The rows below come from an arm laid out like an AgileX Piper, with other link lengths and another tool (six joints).
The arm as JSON. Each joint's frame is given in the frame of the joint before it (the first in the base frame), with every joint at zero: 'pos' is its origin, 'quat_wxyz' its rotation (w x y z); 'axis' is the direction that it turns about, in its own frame. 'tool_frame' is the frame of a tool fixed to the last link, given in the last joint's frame.
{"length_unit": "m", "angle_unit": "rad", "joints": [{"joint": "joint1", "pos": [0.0, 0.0, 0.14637], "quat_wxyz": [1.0, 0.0, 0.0, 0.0], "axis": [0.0, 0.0, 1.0]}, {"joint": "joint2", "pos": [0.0, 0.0, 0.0], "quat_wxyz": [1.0, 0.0, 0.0, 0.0], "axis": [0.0, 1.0, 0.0]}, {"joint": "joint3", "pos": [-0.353, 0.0, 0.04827], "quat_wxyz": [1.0, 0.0, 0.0, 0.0], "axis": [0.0, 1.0, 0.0]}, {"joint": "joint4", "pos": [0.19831, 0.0, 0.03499], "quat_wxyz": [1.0, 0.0, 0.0, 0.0], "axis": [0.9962, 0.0, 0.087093]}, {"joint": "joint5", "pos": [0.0, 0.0, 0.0], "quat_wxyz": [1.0, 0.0, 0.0, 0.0], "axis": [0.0, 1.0, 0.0]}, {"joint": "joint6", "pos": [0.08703, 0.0, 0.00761], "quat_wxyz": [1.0, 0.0, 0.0, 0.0], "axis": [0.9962, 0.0, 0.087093]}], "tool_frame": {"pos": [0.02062, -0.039, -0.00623], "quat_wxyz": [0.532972, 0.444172, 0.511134, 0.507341]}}
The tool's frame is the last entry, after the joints.
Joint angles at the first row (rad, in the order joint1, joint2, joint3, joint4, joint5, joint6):
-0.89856, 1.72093, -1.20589, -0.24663, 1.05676, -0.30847
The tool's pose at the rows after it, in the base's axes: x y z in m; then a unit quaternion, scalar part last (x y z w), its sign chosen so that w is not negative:
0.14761 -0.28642 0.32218 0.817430 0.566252 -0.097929 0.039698
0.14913 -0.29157 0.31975 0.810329 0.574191 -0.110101 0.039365
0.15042 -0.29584 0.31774 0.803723 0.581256 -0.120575 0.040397
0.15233 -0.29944 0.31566 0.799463 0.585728 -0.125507 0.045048
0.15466 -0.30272 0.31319 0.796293 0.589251 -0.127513 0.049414
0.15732 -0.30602 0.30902 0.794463 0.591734 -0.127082 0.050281
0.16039 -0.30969 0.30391 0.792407 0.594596 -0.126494 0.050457
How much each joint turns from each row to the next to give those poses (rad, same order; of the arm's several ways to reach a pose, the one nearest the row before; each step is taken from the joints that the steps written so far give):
0.00001, 0.02284, -0.00935, -0.02977, -0.00203, -0.01319
-0.00023, 0.01469, -0.00237, -0.02861, -0.00980, -0.00550
-0.00008, 0.01145, -0.00026, -0.02574, -0.01168, -0.00400
-0.00014, 0.00957, 0.00018, -0.01515, -0.01834, -0.00076
-0.00007, 0.01011, -0.00082, -0.00851, -0.01800, -0.00098
-0.00055, 0.01421, -0.00143, -0.00202, -0.01507, -0.00141
-0.00040, 0.01692, -0.00161, -0.00197, -0.01629, -0.00163

